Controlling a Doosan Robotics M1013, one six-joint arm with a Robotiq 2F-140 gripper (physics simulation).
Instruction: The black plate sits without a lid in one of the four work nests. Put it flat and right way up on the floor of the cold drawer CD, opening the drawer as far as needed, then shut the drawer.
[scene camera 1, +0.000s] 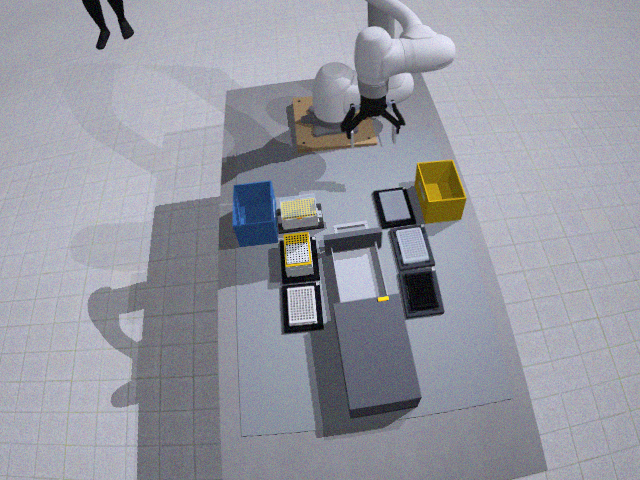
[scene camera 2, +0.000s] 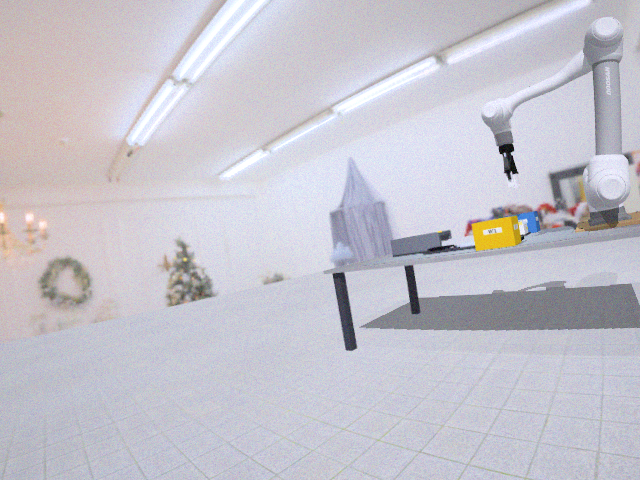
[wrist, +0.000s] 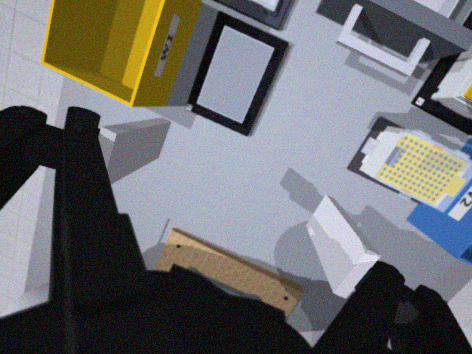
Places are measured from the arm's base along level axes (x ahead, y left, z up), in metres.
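Pixels of known places: gripper, between the fingertips: (scene camera 1: 373, 143) (scene camera 2: 514, 187) (wrist: 241, 176); arm's base, origin of its link: (scene camera 1: 332, 120) (scene camera 2: 608, 220).
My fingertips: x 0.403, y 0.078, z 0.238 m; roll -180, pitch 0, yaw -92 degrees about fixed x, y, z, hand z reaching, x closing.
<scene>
For each thing: its top centre in the pictures, then the offset to it from my fingertips. "spot": a spot on its surface instead.
- black plate, centre of its top: (scene camera 1: 421, 289) 0.426 m ahead, 0.072 m left, 0.231 m down
- pale drawer floor, centre of its top: (scene camera 1: 361, 287) 0.380 m ahead, 0.112 m right, 0.239 m down
- drawer's white handle, a spot on its surface: (wrist: 377, 56) (scene camera 1: 349, 223) spot: 0.172 m ahead, 0.112 m right, 0.181 m down
- yellow bin, centre of its top: (wrist: 103, 14) (scene camera 1: 441, 180) (scene camera 2: 494, 219) 0.079 m ahead, 0.226 m left, 0.137 m down
- pale plate, centre of its top: (scene camera 1: 412, 243) 0.254 m ahead, 0.084 m left, 0.231 m down
- blue bin, centre of its top: (scene camera 1: 252, 202) (scene camera 2: 521, 213) 0.057 m ahead, 0.416 m right, 0.137 m down
- white rack, centre of its top: (scene camera 1: 301, 304) 0.409 m ahead, 0.303 m right, 0.231 m down
The black plate (scene camera 1: 421, 290) lies without a lid in the nearest nest of the right column in scene camera 1. The black plate does not show in the wrist view. The cold drawer's grey cabinet (scene camera 1: 377, 356) (scene camera 2: 416, 244) stands in the middle of the table. Its drawer is pulled out, and the pale drawer floor (scene camera 1: 355, 276) shows bare. The drawer's white handle (scene camera 1: 350, 226) (wrist: 377, 56) is on the side facing the arm's base. My gripper (scene camera 1: 373, 137) (scene camera 2: 511, 180) (wrist: 241, 176) is open and empty, high above the table near the arm's base, away from the plate and drawer.
A yellow bin (scene camera 1: 442, 206) (scene camera 2: 493, 235) (wrist: 162, 55) stands beside an empty black frame (scene camera 1: 377, 209) (wrist: 206, 70). A pale plate (scene camera 1: 412, 244) lies between that frame and the black plate. A blue bin (scene camera 1: 255, 219) (scene camera 2: 528, 222), yellow tip racks (scene camera 1: 298, 212) (scene camera 1: 298, 250) and a white rack (scene camera 1: 302, 305) stand left.
</scene>
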